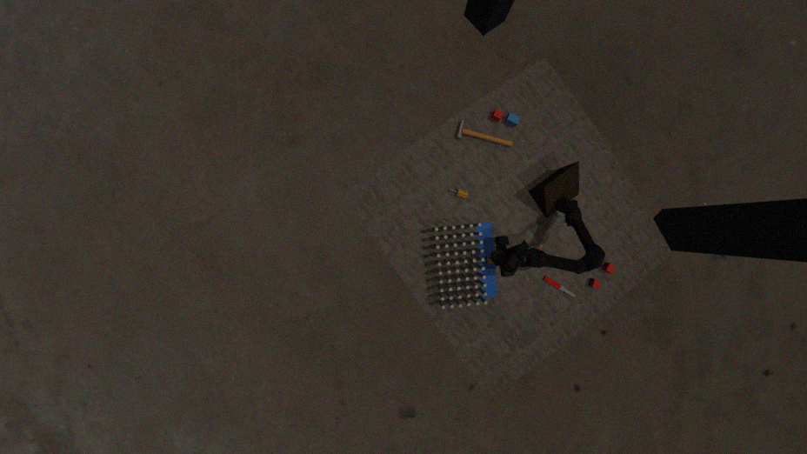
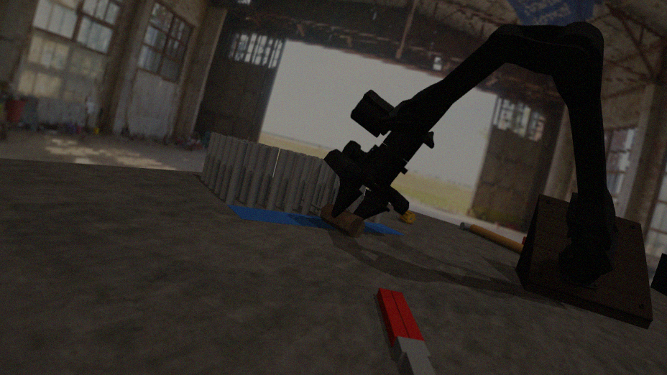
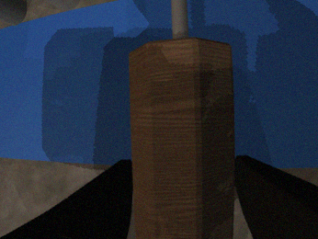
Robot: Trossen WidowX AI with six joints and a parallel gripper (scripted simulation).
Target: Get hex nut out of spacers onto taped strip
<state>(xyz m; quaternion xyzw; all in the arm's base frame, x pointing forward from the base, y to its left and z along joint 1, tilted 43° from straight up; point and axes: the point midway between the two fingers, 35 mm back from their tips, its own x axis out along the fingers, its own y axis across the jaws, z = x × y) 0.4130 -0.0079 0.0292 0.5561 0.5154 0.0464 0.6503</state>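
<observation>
Now: gripper tip 30 mm short of the blue taped strip, 20 mm to the left of it and 20 mm above it. The rest, counted from my gripper tip: red-handled tool: 340 mm to the left, 180 mm behind, 10 mm below; then hook tool: 90 mm ahead, 60 mm to the right; then small yellow tool: 360 mm to the right, 70 mm behind.
</observation>
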